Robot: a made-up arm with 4 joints.
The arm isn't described. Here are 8 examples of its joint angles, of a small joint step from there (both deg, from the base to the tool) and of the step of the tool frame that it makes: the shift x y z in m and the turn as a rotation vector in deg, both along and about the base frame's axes.
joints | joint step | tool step
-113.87 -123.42 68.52 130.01 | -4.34 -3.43 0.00 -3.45 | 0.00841 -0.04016 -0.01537 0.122 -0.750 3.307
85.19 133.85 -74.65 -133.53 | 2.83 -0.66 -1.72 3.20 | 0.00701 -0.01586 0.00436 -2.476 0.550 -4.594
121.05 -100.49 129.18 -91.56 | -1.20 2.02 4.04 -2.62 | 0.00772 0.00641 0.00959 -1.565 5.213 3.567
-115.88 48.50 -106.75 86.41 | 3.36 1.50 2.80 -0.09 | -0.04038 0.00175 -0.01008 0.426 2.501 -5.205
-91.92 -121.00 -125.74 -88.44 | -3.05 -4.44 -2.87 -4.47 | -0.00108 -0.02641 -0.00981 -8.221 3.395 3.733
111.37 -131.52 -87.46 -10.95 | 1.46 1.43 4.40 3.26 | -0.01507 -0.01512 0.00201 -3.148 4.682 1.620
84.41 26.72 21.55 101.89 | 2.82 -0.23 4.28 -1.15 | 0.00211 -0.02875 0.00493 -0.023 -2.869 -6.174
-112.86 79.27 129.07 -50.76 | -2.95 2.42 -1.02 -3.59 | 0.02421 0.00247 -0.01242 5.329 0.900 0.909
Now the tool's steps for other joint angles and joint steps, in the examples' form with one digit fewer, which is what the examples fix.
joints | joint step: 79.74 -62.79 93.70 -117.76 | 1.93 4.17 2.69 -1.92
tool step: -0.0064 -0.0031 0.0146 -6.40 1.42 -3.10
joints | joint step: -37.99 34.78 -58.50 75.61 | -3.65 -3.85 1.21 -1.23
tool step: 0.0135 -0.0209 0.0233 -2.21 4.53 2.99
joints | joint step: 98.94 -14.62 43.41 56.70 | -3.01 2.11 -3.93 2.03
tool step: 0.0170 0.0299 0.0053 -0.69 0.65 7.19
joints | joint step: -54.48 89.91 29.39 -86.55 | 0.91 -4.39 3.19 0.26
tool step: 0.0021 0.0067 0.0172 -1.79 5.23 -1.26
